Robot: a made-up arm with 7 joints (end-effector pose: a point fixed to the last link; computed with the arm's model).
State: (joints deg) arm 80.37 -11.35 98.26 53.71 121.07 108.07 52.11
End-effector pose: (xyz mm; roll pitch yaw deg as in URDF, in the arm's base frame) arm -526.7 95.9 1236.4 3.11 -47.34 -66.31
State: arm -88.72 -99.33 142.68 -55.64 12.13 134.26 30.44
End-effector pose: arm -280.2 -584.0 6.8 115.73 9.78 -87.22
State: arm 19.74 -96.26 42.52 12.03 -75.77 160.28 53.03
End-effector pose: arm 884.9 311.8 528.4 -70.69 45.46 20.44
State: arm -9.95 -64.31 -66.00 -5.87 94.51 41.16 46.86
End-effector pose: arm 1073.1 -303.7 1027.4 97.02 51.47 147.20
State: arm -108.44 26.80 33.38 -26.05 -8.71 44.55 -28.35
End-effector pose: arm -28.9 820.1 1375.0 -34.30 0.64 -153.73
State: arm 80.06 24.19 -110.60 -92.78 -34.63 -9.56 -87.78
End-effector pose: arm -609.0 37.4 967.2 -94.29 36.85 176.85
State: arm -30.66 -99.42 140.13 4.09 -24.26 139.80 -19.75
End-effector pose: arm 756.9 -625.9 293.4 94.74 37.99 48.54
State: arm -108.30 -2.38 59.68 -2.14 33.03 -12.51 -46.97
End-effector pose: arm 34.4 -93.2 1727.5 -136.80 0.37 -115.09
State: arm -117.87 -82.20 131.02 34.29 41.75 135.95 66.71
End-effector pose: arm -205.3 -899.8 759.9 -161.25 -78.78 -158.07
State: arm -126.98 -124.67 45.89 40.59 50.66 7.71 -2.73
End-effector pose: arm -30.2 -702.8 -353.5 32.79 -14.58 78.01
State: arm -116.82 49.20 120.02 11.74 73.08 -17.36 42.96
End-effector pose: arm 611.9 906.3 1090.8 126.60 8.54 -120.69
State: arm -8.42 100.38 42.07 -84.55 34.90 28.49 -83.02
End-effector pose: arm -594.3 -492.7 -65.8 103.40 -15.47 -111.13
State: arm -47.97 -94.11 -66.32 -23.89 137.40 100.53 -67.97
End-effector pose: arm 757.8 -782.9 412.4 -123.66 52.51 -130.12
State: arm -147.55 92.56 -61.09 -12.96 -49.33 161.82 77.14
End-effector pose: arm 864.0 323.0 415.2 33.01 -15.29 58.54
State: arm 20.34 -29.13 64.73 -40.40 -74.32 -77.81 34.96
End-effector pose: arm 494.6 -361.2 1313.8 111.53 -12.21 -168.75
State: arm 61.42 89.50 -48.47 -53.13 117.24 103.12 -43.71
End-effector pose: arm -673.3 -775.0 289.9 112.99 -54.92 -109.08
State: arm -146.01 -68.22 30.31 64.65 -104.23 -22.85 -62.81
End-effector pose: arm -719.4 -787.0 394.4 50.38 -35.71 -132.80
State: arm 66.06 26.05 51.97 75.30 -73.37 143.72 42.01
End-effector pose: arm -456.0 -46.5 1294.0 -108.09 -24.60 75.51
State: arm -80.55 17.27 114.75 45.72 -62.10 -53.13 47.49
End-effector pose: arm 358.6 436.5 1433.5 -162.69 13.36 160.73
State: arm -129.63 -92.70 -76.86 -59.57 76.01 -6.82 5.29
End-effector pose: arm -186.1 -1044.4 493.8 149.82 -9.82 143.95
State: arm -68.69 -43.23 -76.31 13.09 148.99 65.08 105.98
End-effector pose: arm -3.1 -984.0 1223.1 7.86 -24.05 67.87
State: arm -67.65 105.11 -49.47 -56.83 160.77 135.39 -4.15
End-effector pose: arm -50.5 869.3 181.7 -158.70 -20.46 23.54
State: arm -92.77 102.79 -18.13 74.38 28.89 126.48 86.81
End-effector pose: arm -291.6 825.0 825.1 -90.38 -39.13 -4.17
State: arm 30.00 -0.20 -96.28 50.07 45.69 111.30 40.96
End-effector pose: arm 81.9 -548.0 1420.8 0.27 23.92 -17.72
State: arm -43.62 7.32 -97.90 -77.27 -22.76 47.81 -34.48
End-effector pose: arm 432.5 457.2 1053.1 4.23 28.98 141.14
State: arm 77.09 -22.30 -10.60 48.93 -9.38 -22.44 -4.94
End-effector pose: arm 422.3 772.0 1129.8 151.13 -20.70 -71.03
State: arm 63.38 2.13 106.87 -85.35 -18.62 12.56 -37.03
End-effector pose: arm 745.6 -161.3 1041.1 -25.29 24.19 91.49
